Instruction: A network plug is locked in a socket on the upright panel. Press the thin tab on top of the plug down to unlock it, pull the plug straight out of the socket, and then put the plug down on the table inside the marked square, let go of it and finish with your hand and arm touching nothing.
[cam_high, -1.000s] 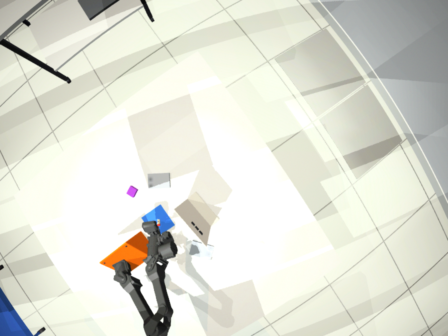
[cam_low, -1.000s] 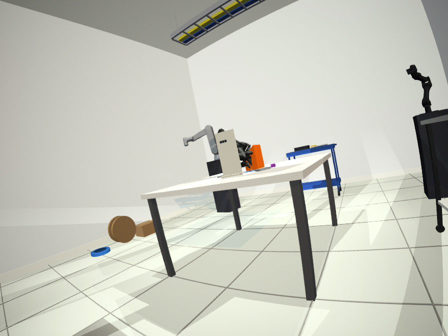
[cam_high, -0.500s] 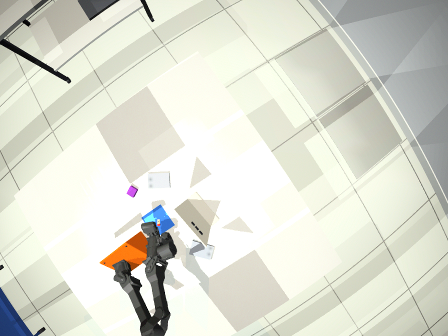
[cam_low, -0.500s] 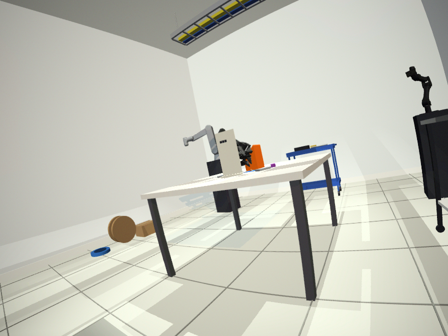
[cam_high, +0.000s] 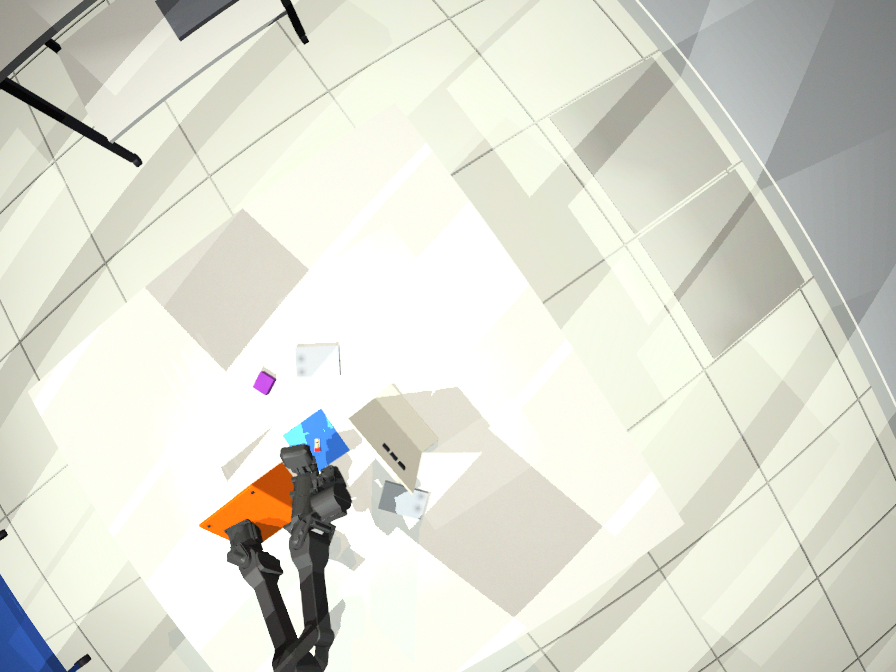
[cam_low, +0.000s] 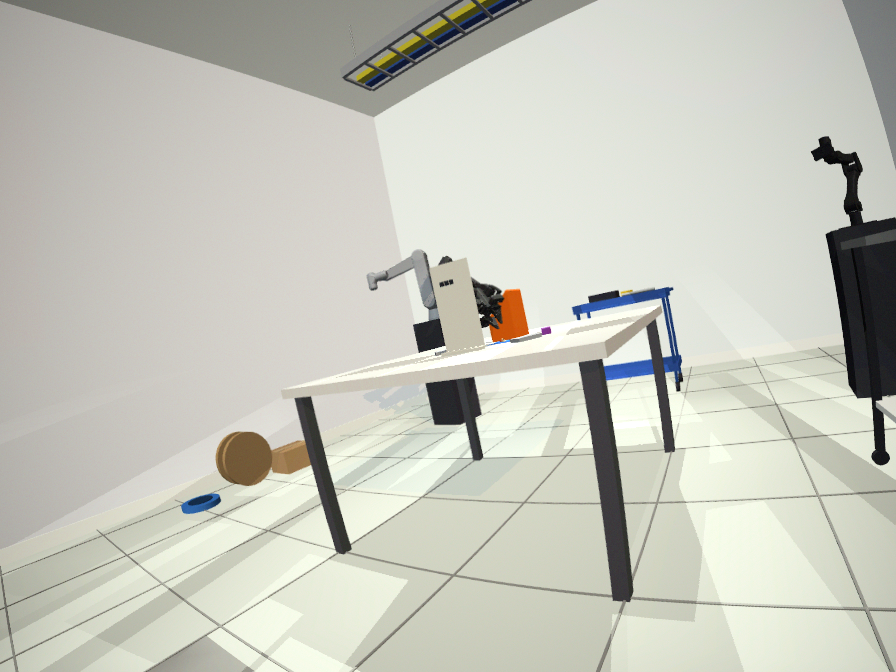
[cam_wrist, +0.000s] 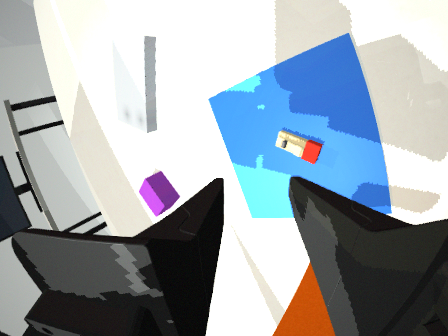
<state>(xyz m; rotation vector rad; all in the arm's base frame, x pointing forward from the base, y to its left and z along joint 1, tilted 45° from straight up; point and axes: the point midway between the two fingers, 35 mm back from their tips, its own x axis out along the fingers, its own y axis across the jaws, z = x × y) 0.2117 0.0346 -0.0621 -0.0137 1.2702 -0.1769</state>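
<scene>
The network plug is 6 cm below my gripper tip. Also, from my gripper tip: upright beige panel (21 cm ahead, 10 cm above, 5 cm to the right); blue marked square (7 cm below, 1 cm to the left).
</scene>
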